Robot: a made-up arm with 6 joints.
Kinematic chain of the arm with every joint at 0, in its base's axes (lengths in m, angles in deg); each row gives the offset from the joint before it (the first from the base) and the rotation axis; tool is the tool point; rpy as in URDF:
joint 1: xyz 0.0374 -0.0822 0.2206 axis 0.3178 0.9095 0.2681
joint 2: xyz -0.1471 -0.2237 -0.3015 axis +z
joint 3: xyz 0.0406 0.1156 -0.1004 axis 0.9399 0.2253 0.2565
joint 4: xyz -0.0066 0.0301 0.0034 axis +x
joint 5: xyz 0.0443 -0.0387 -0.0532 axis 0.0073 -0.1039 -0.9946
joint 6: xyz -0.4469 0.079 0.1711 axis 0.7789 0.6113 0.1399
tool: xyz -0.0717 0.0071 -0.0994 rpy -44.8 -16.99 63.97
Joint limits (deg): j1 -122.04..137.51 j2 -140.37..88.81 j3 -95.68..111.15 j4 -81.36..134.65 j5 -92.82..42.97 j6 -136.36..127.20
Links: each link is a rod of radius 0.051 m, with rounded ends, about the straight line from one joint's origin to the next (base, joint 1, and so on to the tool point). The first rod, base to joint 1, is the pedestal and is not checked.
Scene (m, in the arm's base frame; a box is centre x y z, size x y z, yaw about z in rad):
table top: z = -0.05
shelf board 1: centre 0.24 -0.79 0.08 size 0.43 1 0.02 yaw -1.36
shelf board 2: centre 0.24 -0.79 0.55 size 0.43 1 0.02 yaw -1.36
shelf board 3: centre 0.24 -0.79 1.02 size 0.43 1 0.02 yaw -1.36
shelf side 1: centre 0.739 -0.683 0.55 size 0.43 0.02 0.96 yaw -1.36
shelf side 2: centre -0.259 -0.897 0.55 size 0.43 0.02 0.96 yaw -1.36
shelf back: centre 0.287 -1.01 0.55 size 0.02 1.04 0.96 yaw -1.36
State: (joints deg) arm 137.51 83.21 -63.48 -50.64 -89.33 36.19
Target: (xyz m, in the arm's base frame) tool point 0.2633 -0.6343 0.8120
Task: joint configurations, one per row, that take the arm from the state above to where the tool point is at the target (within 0.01 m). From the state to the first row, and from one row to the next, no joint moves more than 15 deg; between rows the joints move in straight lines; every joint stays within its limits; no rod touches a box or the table.
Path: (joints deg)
1: 129.59 70.14 -53.46 -50.64 -90.49 29.35
2: 121.67 57.07 -43.44 -50.65 -91.66 22.51
3: 113.75 44.01 -33.43 -50.65 -92.82 15.67
4: 117.62 45.35 -46.50 -56.17 -92.82 23.35
5: 121.50 46.69 -59.57 -61.70 -92.82 31.04
6: 125.38 48.03 -72.65 -67.22 -92.82 38.73
7: 130.49 56.62 -76.52 -69.75 -92.82 40.32
8: 135.61 65.21 -80.40 -72.28 -92.82 41.91

